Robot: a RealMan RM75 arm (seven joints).
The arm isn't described. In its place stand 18 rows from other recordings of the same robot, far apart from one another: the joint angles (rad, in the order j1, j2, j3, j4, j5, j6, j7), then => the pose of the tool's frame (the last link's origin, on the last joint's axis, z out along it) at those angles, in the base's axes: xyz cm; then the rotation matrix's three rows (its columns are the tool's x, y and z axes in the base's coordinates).
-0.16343 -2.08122 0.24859 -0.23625 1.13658 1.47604 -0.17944 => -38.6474 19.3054 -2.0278; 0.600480 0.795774 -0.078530; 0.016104 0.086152 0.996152; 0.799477 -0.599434 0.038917
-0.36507 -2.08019 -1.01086 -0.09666 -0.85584 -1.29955 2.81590 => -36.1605 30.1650 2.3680; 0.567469 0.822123 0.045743; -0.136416 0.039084 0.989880; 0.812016 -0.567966 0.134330
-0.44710 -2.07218 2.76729 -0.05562 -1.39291 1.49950 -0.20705 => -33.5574 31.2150 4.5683; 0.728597 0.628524 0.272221; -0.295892 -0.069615 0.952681; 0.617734 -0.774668 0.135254
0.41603 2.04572 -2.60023 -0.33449 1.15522 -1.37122 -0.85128 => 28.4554 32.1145 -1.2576; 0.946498 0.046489 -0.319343; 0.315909 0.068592 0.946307; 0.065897 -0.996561 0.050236
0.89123 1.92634 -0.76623 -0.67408 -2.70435 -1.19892 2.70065 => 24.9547 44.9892 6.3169; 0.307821 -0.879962 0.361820; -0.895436 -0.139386 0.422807; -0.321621 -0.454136 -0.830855
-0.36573 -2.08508 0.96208 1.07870 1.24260 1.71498 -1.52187 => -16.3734 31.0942 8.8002; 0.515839 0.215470 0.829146; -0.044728 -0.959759 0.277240; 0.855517 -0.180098 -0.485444
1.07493 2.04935 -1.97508 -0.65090 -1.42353 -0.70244 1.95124 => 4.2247 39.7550 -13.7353; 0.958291 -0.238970 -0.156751; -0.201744 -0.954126 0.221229; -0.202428 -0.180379 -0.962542
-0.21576 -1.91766 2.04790 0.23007 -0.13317 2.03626 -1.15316 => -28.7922 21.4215 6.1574; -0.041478 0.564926 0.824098; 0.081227 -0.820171 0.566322; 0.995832 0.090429 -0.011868
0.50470 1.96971 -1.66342 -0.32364 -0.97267 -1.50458 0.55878 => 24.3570 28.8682 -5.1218; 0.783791 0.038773 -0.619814; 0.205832 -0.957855 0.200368; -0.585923 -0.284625 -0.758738
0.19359 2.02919 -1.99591 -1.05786 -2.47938 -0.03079 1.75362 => 27.1281 33.6728 -6.6635; 0.912764 0.383783 0.139900; 0.112645 -0.565685 0.816891; 0.392648 -0.729870 -0.559569
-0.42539 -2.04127 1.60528 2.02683 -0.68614 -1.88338 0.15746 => -10.7885 26.0059 3.1050; 0.747638 0.540498 -0.385874; 0.640676 -0.739992 0.204807; -0.174846 -0.400342 -0.899530
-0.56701 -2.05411 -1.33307 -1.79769 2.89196 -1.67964 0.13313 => -11.4992 31.7496 0.2613; 0.752634 0.294951 -0.588681; 0.602091 -0.670174 0.433997; -0.266511 -0.681081 -0.681983
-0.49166 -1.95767 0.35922 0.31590 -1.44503 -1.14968 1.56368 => -35.8818 35.7676 6.1945; 0.177696 0.971459 0.157134; 0.411965 -0.218444 0.884628; 0.893705 -0.092462 -0.439024
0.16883 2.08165 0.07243 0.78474 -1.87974 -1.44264 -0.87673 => 21.9979 18.9258 -10.7245; 0.868488 -0.317667 -0.380548; 0.299280 -0.275967 0.913386; -0.395171 -0.907155 -0.144603
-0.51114 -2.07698 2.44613 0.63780 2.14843 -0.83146 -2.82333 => -20.1290 35.9955 -9.0587; 0.792993 0.531413 0.297931; -0.069242 -0.407243 0.910691; 0.605284 -0.742801 -0.286145
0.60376 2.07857 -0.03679 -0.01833 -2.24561 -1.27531 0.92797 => 27.2998 31.5218 -8.1788; 0.598099 -0.668509 -0.442010; -0.382588 -0.722799 0.575489; -0.704204 -0.175092 -0.688069
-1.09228 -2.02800 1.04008 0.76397 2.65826 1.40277 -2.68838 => -12.3171 44.3261 -0.4254; 0.597718 0.719167 -0.354304; 0.800861 -0.555910 0.222681; -0.036817 -0.416849 -0.908230
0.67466 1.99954 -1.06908 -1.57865 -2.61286 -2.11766 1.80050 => 16.6969 32.4396 10.0353; 0.879102 -0.025707 0.475939; -0.066321 -0.995428 0.068733; 0.471997 -0.091988 -0.876788
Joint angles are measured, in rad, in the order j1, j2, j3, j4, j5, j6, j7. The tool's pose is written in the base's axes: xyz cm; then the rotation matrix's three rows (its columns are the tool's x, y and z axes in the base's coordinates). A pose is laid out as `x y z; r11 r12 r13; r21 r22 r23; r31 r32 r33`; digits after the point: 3 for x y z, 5 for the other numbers.
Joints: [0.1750, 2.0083, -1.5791, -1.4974, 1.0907, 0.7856, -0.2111]
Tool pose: 19.843 34.659 1.834; 0.31848 -0.94686 -0.04491; -0.68602 -0.26293 0.67842; -0.65418 -0.18525 -0.73330
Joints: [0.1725, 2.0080, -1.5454, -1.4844, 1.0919, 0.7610, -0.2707]
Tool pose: 20.646 35.196 2.861; 0.35108 -0.93582 -0.03129; -0.64679 -0.26654 0.71458; -0.67706 -0.23063 -0.69886
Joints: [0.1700, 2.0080, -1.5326, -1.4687, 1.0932, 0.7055, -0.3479]
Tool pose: 21.265 35.766 3.602; 0.40557 -0.91382 -0.02116; -0.59192 -0.28021 0.75572; -0.69652 -0.29398 -0.65455
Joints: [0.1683, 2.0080, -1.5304, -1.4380, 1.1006, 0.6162, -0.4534]
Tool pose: 22.120 36.458 4.246; 0.47732 -0.87870 -0.00660; -0.51917 -0.28806 0.80467; -0.70896 -0.38066 -0.59369
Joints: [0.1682, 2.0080, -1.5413, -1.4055, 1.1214, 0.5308, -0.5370]
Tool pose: 22.765 36.954 4.481; 0.52412 -0.85164 0.00172; -0.46325 -0.28340 0.83969; -0.71463 -0.44089 -0.54306
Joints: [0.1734, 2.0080, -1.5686, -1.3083, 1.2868, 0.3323, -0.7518]
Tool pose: 24.433 37.878 4.850; 0.55703 -0.83037 0.01434; -0.35869 -0.22497 0.90594; -0.74904 -0.50978 -0.42316
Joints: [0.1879, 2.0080, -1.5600, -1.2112, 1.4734, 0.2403, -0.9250]
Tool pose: 26.645 38.318 5.095; 0.53303 -0.84395 0.06022; -0.33463 -0.14490 0.93114; -0.77711 -0.51648 -0.35965
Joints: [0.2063, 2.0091, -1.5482, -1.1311, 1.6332, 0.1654, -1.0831]
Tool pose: 28.620 38.645 5.393; 0.52261 -0.84414 0.11961; -0.32083 -0.06473 0.94492; -0.78991 -0.53220 -0.30465
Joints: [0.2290, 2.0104, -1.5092, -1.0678, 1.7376, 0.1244, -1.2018]
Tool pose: 30.325 39.013 6.165; 0.51939 -0.83611 0.17652; -0.31206 0.00673 0.95004; -0.79552 -0.54853 -0.25742
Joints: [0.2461, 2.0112, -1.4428, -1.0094, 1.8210, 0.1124, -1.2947]
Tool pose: 32.279 39.098 7.339; 0.49918 -0.83433 0.23389; -0.30616 0.08269 0.94838; -0.81061 -0.54502 -0.21416
